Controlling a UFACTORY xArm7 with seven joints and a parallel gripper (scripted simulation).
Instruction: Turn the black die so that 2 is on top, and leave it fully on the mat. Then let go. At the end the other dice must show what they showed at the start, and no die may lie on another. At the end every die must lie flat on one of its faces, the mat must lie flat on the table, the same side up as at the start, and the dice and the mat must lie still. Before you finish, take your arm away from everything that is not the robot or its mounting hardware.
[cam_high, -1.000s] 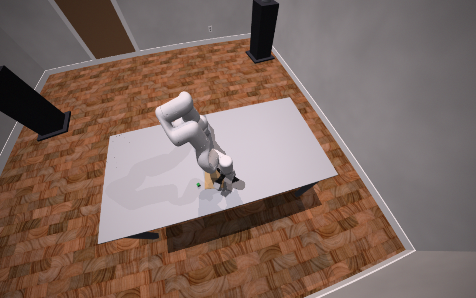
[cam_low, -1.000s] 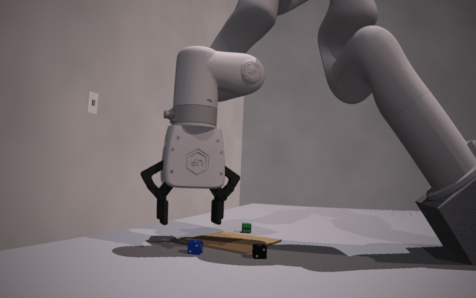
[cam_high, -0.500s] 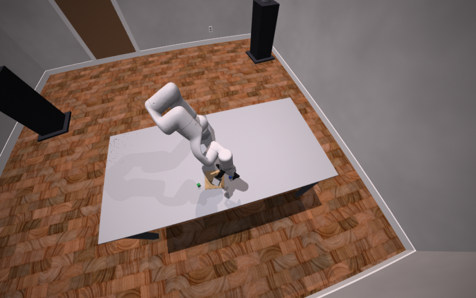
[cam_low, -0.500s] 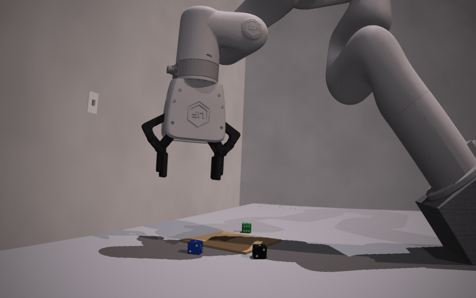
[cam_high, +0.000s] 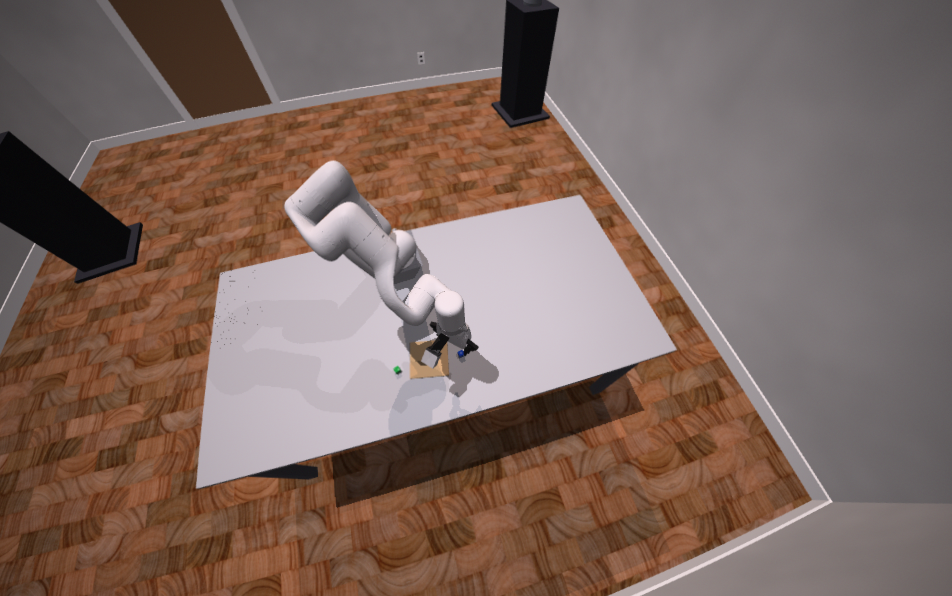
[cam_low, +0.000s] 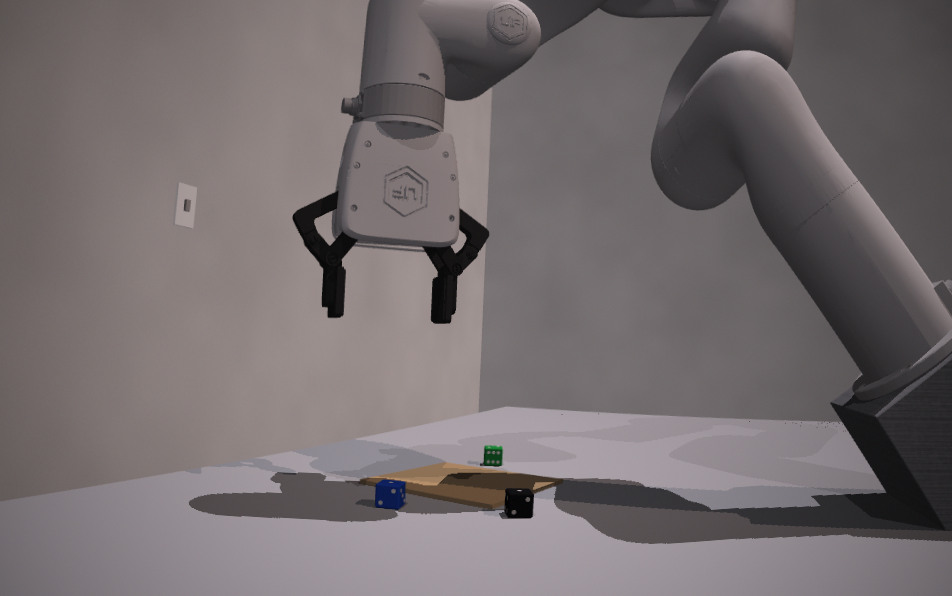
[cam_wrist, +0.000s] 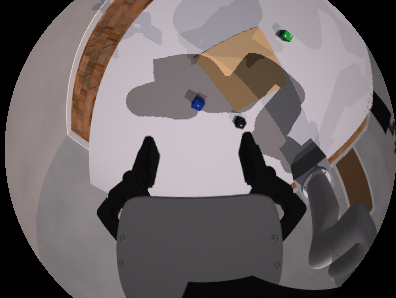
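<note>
Now: the black die 15 cm below my hand, 12 cm behind it and 1 cm to the left of it. From my hand the other things lie so: green die (21 cm to the right, 15 cm below, 5 cm behind); blue die (15 cm below, 2 cm to the left, 2 cm behind); tan mat (16 cm below, 9 cm to the right, 5 cm behind).
</note>
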